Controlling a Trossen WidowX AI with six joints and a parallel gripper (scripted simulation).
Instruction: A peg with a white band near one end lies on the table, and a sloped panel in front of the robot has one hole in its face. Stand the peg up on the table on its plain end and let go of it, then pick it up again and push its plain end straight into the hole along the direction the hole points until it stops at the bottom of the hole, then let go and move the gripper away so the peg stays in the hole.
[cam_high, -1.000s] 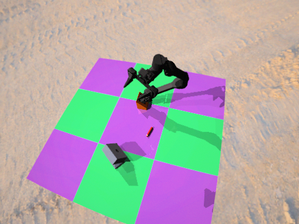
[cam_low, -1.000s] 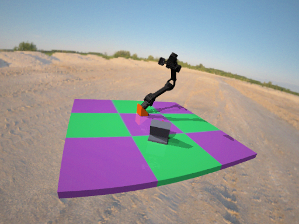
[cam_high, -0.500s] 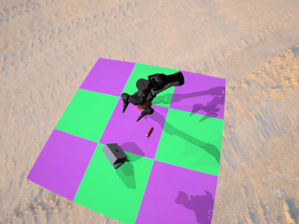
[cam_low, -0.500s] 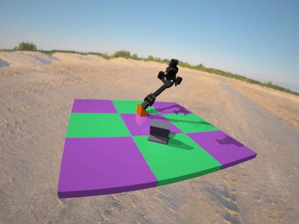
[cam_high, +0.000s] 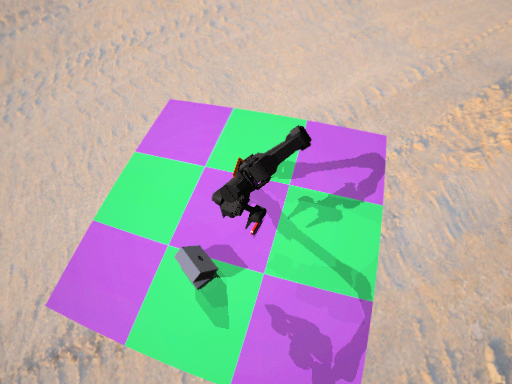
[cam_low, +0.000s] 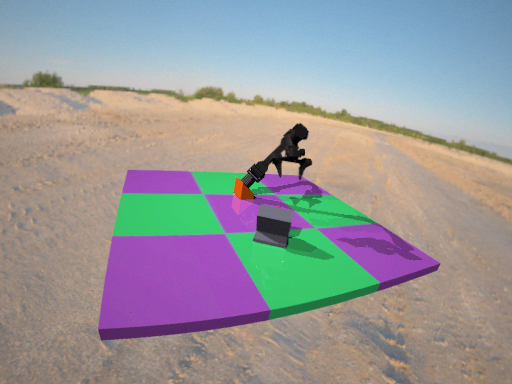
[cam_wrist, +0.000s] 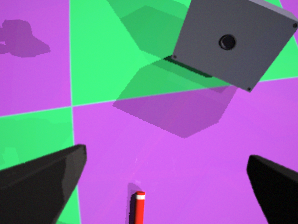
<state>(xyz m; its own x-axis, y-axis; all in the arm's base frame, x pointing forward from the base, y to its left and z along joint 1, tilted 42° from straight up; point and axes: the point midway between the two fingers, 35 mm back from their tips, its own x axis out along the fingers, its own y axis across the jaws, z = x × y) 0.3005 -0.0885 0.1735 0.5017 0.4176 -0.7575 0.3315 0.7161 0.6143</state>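
Right now my gripper tip is 20 cm above the peg, 7 cm past it and 4 cm to the right of it. The rest, counted from my gripper tip: grey sloped panel (14 cm to the right, 13 cm below, 13 cm ahead).
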